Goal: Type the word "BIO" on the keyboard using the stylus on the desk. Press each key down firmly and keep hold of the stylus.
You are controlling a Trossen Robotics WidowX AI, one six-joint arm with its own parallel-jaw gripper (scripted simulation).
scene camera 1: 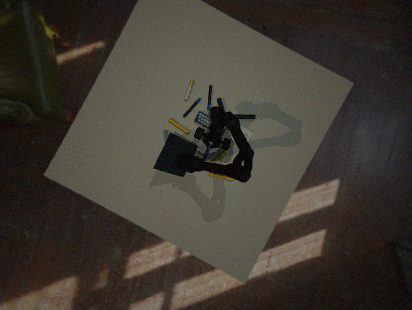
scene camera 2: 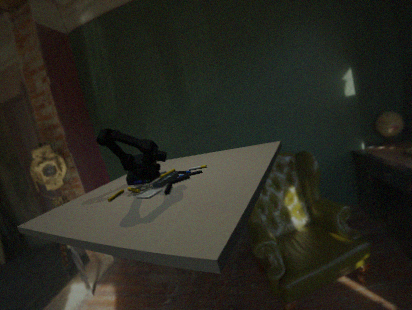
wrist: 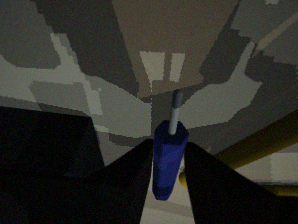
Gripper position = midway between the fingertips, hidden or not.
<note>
I see my gripper (wrist: 169, 147) and a blue stylus (wrist: 168, 149).
</note>
